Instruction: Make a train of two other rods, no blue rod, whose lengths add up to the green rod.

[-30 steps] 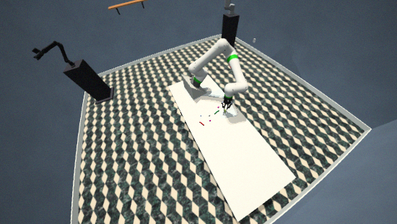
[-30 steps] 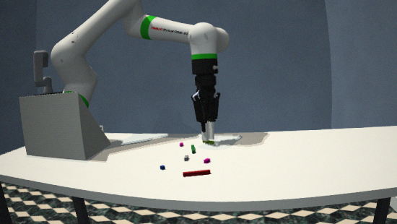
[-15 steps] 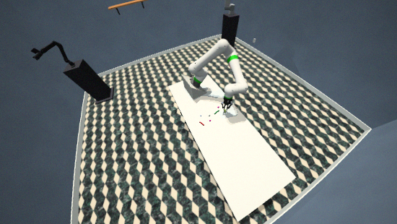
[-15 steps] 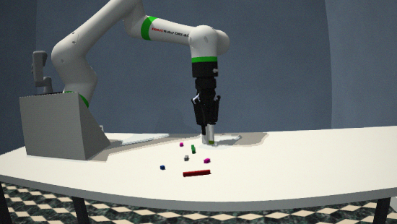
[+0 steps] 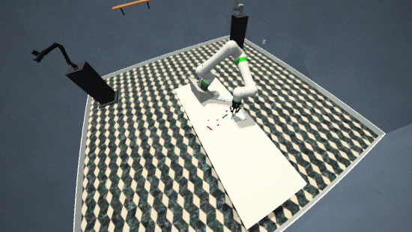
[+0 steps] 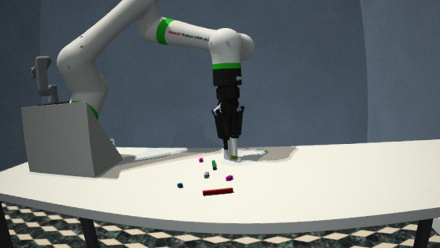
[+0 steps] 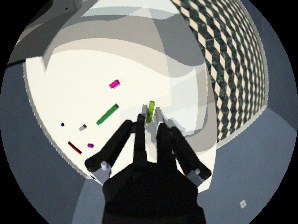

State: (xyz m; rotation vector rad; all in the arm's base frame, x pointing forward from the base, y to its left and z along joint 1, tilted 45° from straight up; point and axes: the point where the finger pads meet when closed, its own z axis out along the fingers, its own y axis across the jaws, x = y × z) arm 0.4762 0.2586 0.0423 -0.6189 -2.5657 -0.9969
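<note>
Now: the lime rod 30 mm below my hand. Also, from my hand: blue rod 60 mm behind, 310 mm to the right, 30 mm below; then grey rod 20 mm behind, 210 mm to the right, 30 mm below; then green rod 30 mm behind, 100 mm to the right, 30 mm below.
</note>
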